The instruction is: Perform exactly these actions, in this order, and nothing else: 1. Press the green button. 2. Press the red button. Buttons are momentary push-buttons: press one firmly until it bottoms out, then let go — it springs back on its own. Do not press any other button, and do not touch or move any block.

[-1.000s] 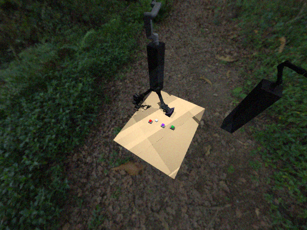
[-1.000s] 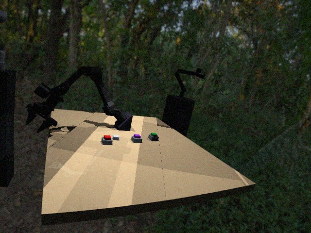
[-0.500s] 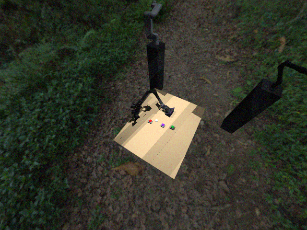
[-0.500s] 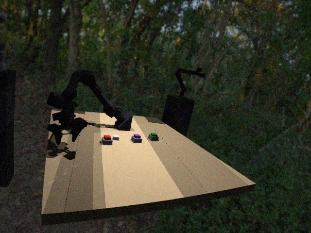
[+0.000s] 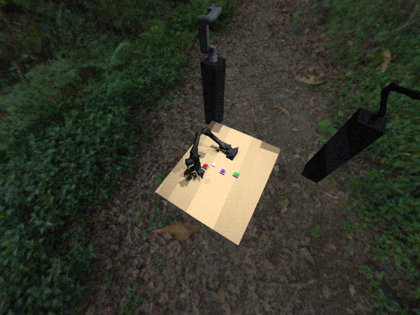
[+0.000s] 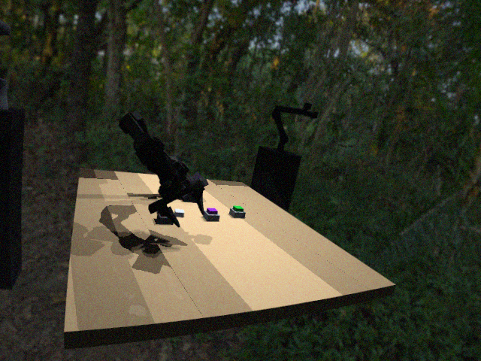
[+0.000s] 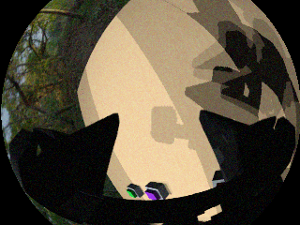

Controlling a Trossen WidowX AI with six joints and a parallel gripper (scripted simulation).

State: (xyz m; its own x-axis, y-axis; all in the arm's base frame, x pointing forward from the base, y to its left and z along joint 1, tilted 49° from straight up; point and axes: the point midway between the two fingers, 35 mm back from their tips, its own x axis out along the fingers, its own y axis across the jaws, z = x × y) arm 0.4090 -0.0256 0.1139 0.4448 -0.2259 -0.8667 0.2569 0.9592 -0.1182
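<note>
Now: the green button 25 cm behind my gripper tip, 25 cm to the left of it and 4 cm below it. The rest, counted from my gripper tip: red button: 15 cm behind, 5 cm to the right, 4 cm below; small white block: 21 cm behind, 1 cm to the left, 6 cm below; purple button: 20 cm behind, 13 cm to the left, 4 cm below.
</note>
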